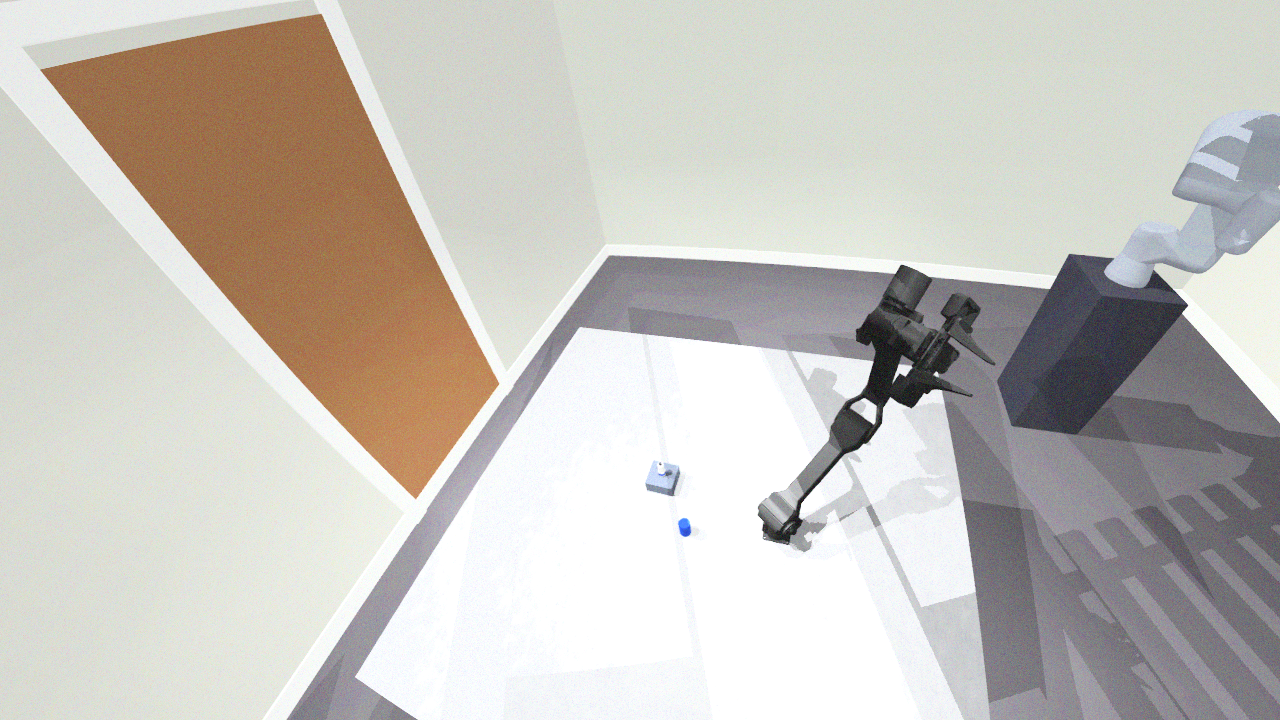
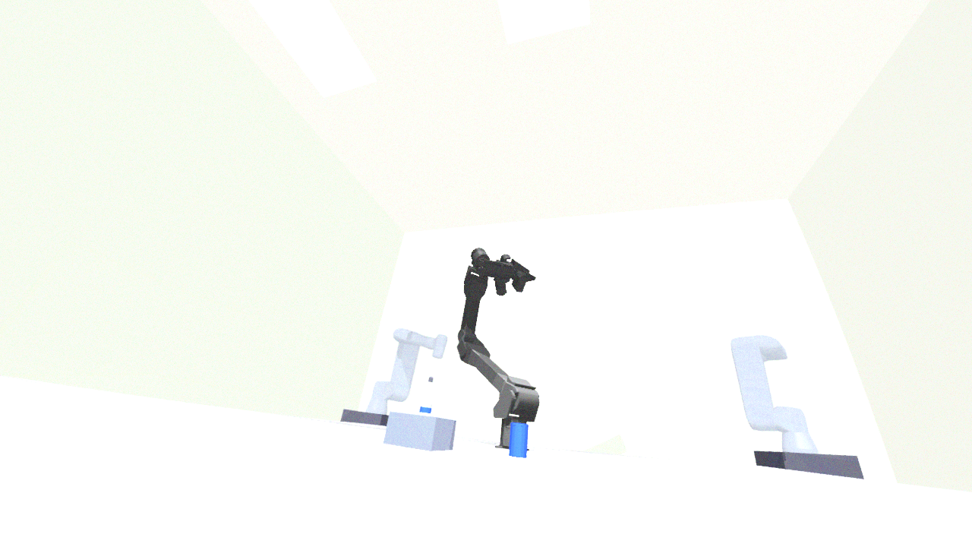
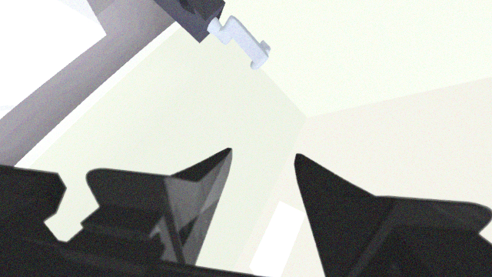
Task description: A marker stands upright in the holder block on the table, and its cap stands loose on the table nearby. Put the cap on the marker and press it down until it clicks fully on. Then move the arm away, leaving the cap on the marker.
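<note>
Right now the blue cap is 53 cm below my gripper tip, 46 cm ahead of it and 8 cm to the left of it. Also, from my gripper tip: blue marker band (55 cm ahead, 51 cm below, 5 cm to the right); then grey holder block (55 cm ahead, 54 cm below, 5 cm to the right).
</note>
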